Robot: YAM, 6 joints.
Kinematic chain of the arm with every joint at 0, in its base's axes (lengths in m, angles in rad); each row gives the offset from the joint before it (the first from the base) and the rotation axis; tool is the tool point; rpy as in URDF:
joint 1: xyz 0 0 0.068 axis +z
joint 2: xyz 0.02 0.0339 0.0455 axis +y
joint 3: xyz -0.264 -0.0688 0 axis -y
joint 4: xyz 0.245 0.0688 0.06 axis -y
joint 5: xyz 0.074 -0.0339 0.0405 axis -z
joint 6: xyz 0.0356 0 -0.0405 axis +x
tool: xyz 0 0 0 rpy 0 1.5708 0
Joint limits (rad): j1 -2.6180..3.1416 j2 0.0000..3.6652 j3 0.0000..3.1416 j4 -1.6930..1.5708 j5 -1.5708..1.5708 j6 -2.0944..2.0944
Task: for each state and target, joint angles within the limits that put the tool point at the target. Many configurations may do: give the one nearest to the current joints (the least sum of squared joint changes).
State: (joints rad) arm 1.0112 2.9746 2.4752 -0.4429 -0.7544 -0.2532
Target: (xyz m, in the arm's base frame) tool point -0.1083 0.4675 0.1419
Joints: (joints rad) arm 1.7435 2.3983 1.9420 -0.9252 -0.8341 -0.2532
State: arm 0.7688 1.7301 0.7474 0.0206 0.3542 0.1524
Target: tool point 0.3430 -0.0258 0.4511
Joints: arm -0.0341 1.4671 1.4410 0.2284 0.4067 0.1524
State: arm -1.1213 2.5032 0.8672 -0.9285 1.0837 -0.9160
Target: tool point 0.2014 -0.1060 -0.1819
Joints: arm -0.3562 3.0622 1.2978 -0.6278 0.9572 -0.9160
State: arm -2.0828 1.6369 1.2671 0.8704 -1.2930 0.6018
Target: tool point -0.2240 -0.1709 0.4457
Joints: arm -2.6125 1.3673 1.1981 0.9067 -1.3172 0.6018
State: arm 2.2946 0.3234 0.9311 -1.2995 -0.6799 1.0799
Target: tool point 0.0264 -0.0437 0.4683
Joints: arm 2.4931 0.4213 1.4732 -1.0102 -0.5592 1.0799
